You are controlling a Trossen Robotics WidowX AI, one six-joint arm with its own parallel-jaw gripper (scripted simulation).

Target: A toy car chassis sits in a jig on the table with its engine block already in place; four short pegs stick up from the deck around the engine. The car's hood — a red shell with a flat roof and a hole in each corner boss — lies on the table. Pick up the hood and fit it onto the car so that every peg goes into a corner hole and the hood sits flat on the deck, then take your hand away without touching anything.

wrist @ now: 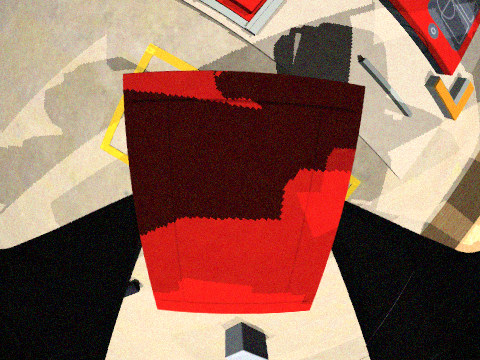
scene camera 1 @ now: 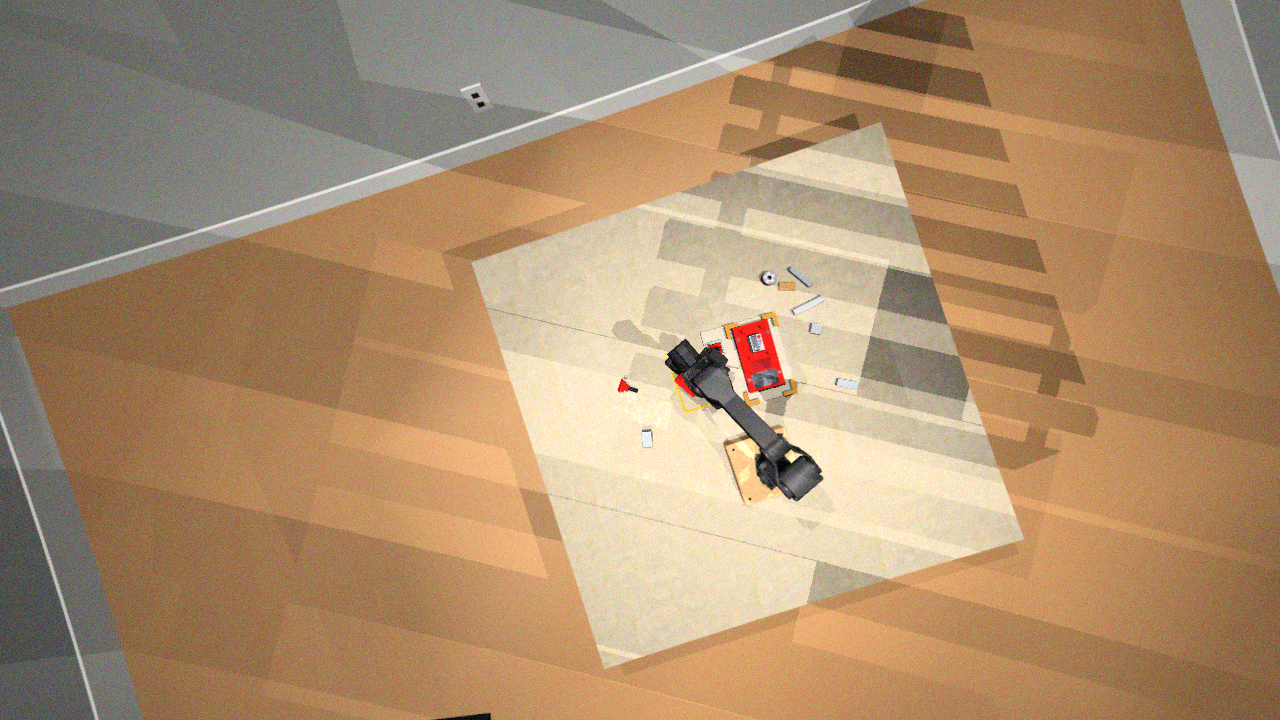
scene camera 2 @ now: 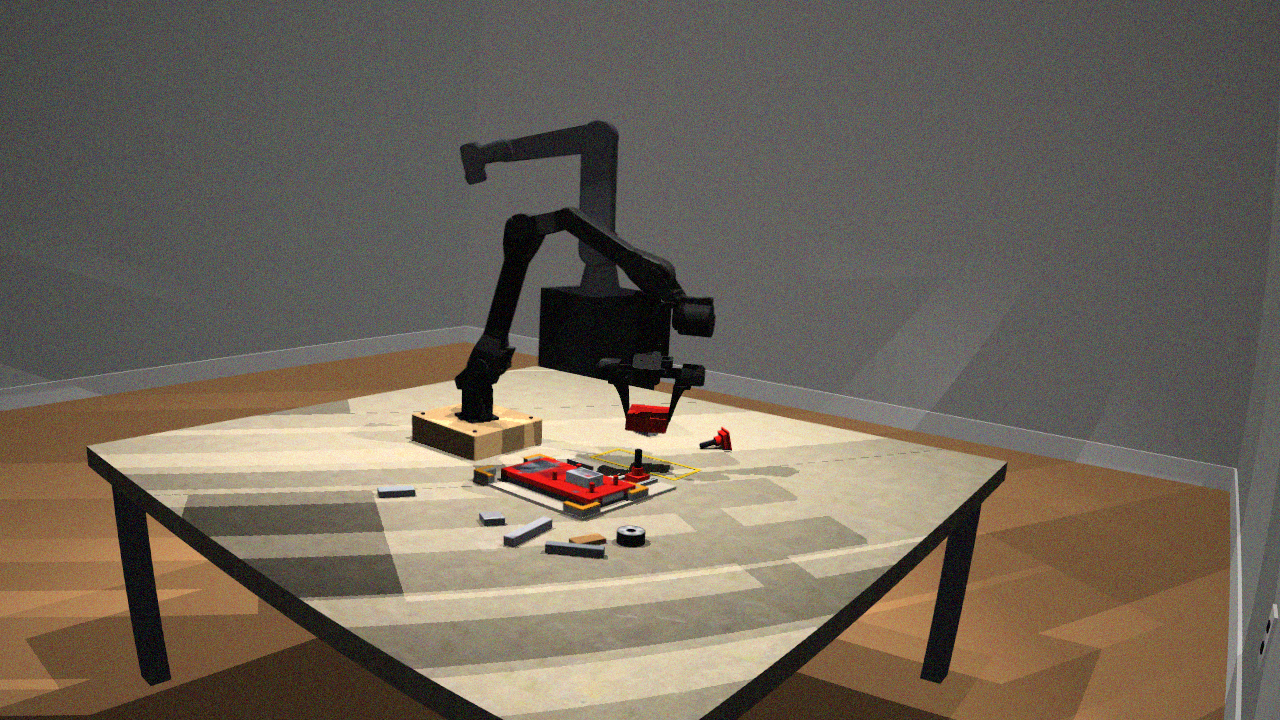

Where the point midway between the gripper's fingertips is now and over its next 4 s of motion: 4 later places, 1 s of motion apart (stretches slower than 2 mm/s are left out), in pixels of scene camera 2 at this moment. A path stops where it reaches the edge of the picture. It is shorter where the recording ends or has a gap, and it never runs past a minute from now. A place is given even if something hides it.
The gripper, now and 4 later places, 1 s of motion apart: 648, 419; 643, 414; 623, 423; 590, 431; 584, 462
